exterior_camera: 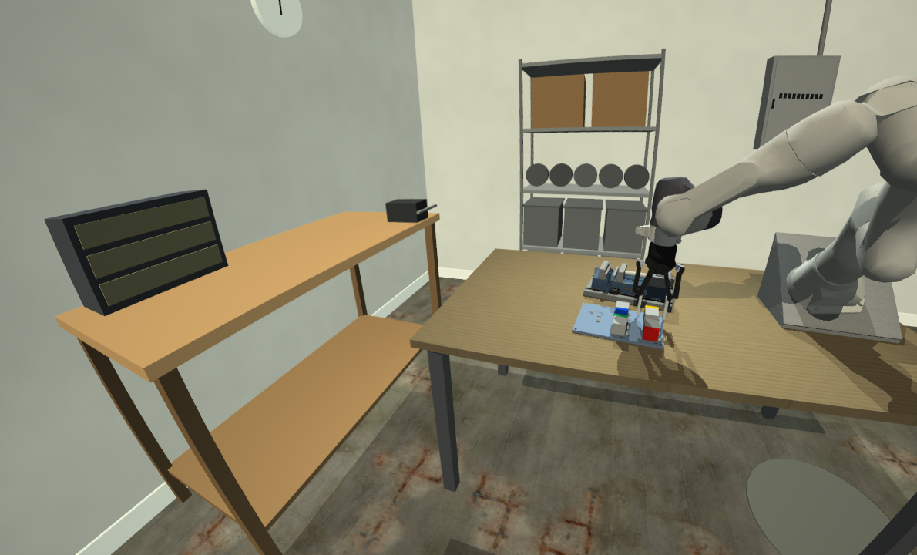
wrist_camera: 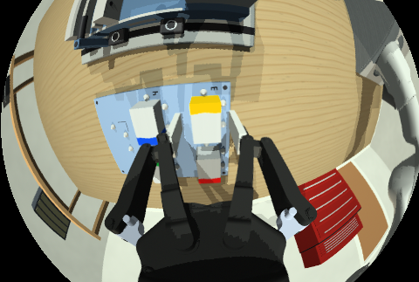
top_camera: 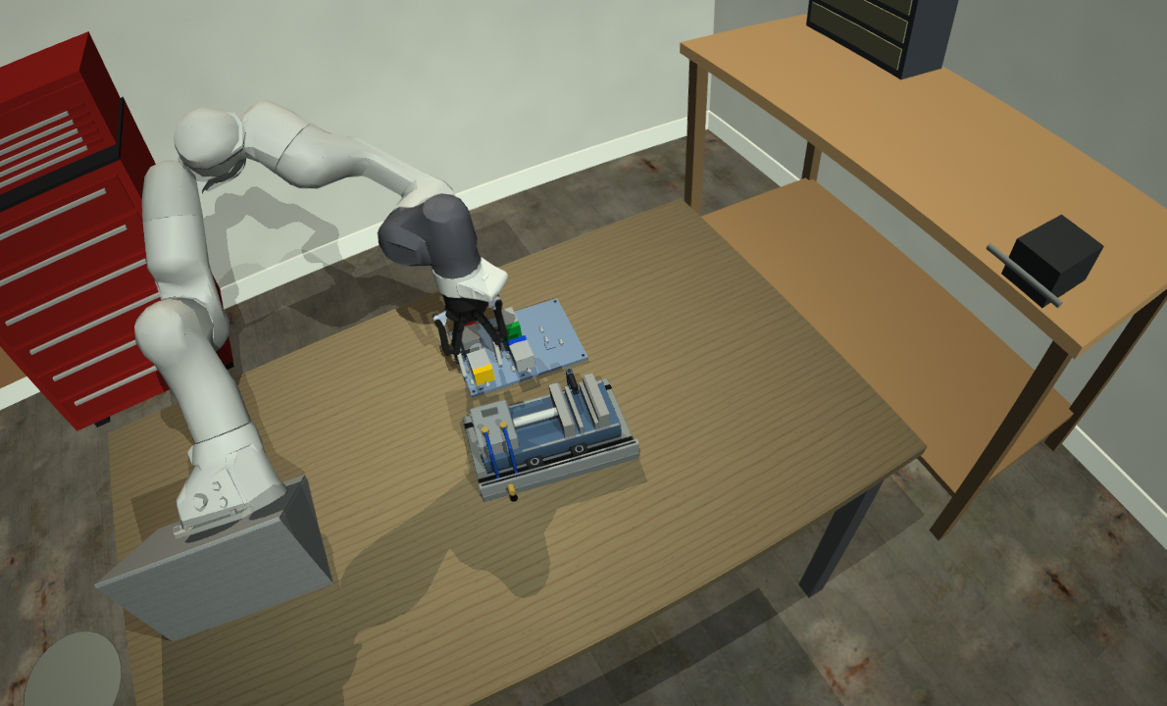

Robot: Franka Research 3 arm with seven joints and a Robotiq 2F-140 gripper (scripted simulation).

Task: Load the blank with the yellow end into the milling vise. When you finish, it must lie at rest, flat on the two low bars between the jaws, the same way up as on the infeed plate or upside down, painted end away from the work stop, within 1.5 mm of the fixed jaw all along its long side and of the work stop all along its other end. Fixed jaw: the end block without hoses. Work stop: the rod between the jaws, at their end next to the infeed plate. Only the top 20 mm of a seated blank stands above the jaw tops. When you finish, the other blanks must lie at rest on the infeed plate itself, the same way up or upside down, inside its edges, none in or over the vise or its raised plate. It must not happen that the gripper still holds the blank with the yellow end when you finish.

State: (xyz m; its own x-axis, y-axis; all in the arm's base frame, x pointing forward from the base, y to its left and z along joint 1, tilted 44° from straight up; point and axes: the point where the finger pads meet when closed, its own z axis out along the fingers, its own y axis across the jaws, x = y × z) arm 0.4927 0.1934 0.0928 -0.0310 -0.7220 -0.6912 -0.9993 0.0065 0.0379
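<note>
Right now my hand is 90 mm short of the blue-ended blank and 30 mm above it. From my hand the other things lie so: red-ended blank (90 mm to the left, 30 mm below); hosed end block (30 mm behind, 200 mm to the right, 20 mm above); green-ended blank (90 mm ahead, 90 mm to the left, 30 mm below).
</note>
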